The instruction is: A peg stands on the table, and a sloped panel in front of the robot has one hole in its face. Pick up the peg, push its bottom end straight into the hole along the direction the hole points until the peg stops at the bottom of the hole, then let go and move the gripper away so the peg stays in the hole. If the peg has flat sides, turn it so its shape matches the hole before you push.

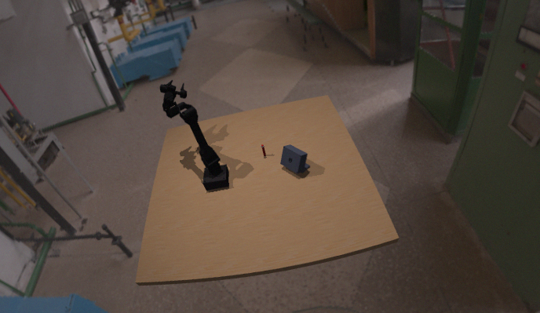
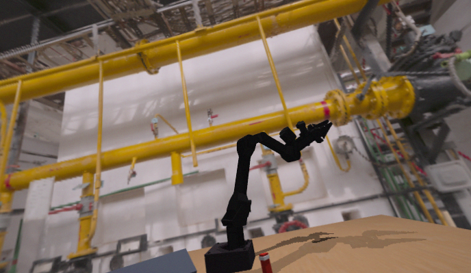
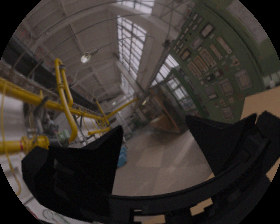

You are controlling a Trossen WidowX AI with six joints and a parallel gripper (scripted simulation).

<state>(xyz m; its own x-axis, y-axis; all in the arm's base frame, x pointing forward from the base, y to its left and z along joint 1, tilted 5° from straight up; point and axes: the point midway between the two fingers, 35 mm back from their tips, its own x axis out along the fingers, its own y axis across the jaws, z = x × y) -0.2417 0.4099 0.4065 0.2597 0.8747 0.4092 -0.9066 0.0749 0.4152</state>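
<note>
Now: gripper tip 50 cm short of the red peg, 39 cm above it and 33 cm to the left of it. From my gripper tip the other things lie so: grey-blue sloped panel 68 cm ahead, 47 cm to the right, 37 cm below.
</note>
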